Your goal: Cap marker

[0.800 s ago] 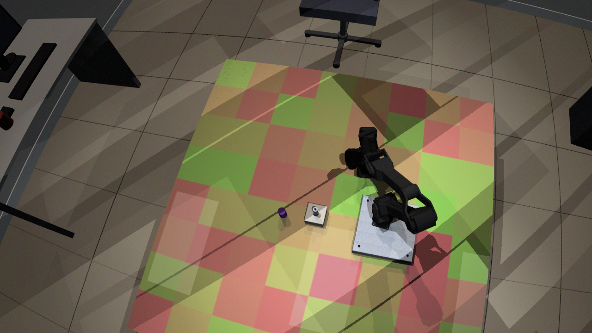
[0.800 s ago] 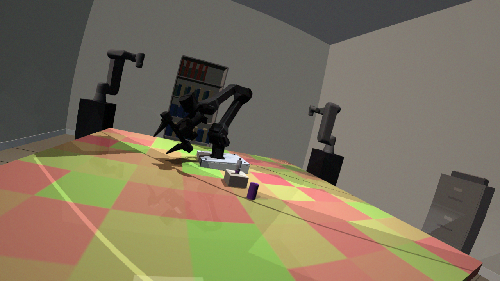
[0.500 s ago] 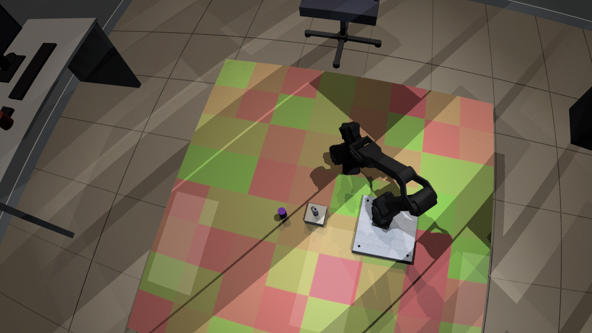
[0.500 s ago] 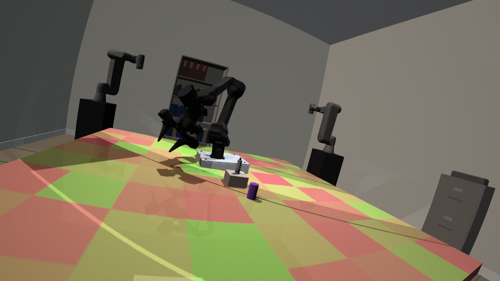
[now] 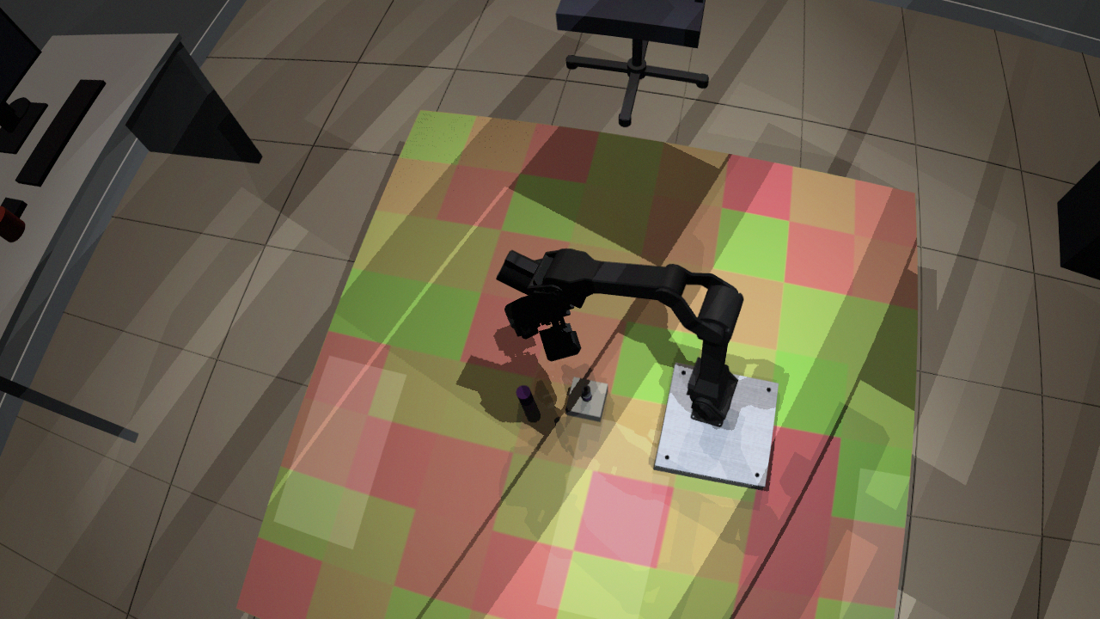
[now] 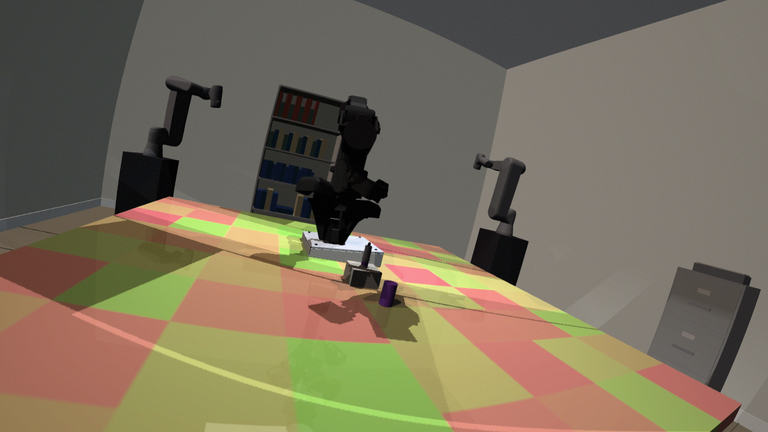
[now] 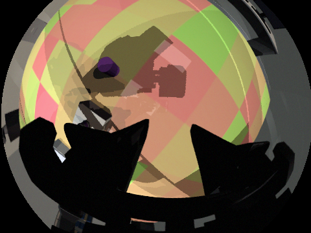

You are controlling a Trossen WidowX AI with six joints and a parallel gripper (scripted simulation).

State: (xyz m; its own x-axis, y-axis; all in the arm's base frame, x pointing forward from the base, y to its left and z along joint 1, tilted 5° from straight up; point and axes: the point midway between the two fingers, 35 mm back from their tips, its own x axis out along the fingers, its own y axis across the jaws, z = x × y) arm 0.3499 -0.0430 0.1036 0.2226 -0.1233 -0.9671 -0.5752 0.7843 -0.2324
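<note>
My gripper tip is 130 mm to the right of the purple cap and 80 mm above it. The rest, counted from my gripper tip: grey holder block: 120 mm behind, 100 mm to the left, 90 mm below.
</note>
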